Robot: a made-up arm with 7 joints. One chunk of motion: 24 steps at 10 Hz.
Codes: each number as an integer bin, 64 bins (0 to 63) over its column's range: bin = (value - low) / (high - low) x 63, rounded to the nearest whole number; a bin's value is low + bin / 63 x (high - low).
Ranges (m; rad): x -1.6..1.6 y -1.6..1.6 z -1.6..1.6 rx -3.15..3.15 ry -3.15..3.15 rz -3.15..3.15
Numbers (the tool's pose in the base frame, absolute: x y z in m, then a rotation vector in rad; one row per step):
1: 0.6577 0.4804 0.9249 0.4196 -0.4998 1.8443
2: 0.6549 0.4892 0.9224 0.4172 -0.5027 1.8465
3: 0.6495 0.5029 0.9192 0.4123 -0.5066 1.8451
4: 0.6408 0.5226 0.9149 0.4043 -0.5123 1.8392
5: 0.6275 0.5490 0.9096 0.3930 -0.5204 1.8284
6: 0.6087 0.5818 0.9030 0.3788 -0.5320 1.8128
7: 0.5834 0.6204 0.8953 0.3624 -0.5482 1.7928
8: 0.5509 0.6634 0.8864 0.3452 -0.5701 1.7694
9: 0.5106 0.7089 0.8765 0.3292 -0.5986 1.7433
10: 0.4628 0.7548 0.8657 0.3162 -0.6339 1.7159
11: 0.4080 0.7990 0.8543 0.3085 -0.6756 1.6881
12: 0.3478 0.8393 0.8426 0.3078 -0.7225 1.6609
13: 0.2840 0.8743 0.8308 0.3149 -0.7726 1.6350
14: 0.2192 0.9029 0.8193 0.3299 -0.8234 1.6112
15: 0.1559 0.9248 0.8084 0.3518 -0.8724 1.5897
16: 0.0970 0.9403 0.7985 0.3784 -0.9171 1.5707
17: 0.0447 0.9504 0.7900 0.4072 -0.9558 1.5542
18: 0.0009 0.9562 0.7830 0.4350 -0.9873 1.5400
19: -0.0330 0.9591 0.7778 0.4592 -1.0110 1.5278
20: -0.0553 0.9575 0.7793 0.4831 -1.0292 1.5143
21: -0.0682 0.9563 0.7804 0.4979 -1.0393 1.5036
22: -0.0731 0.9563 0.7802 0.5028 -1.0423 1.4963
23: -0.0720 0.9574 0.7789 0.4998 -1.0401 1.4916
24: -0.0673 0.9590 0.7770 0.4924 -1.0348 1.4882
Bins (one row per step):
1: 44 41 50 36 27 50
2: 44 41 50 36 26 50
3: 44 41 50 36 26 50
4: 44 42 50 36 26 50
5: 44 42 49 35 26 50
6: 43 43 49 35 26 50
7: 43 44 49 35 26 49
8: 42 45 49 35 26 49
9: 42 45 49 35 26 49
10: 41 46 49 35 25 49
11: 40 47 48 35 25 48
12: 38 48 48 35 24 48
13: 37 49 48 35 24 48
14: 36 49 48 35 23 48
15: 35 50 47 35 23 47
16: 33 50 47 35 22 47
17: 32 50 47 36 22 47
18: 32 50 47 36 22 47
19: 31 50 47 36 21 47
20: 30 50 47 36 21 47
21: 30 50 47 36 21 47
22: 30 50 47 37 21 46
23: 30 50 47 36 21 46
24: 30 50 47 36 21 46

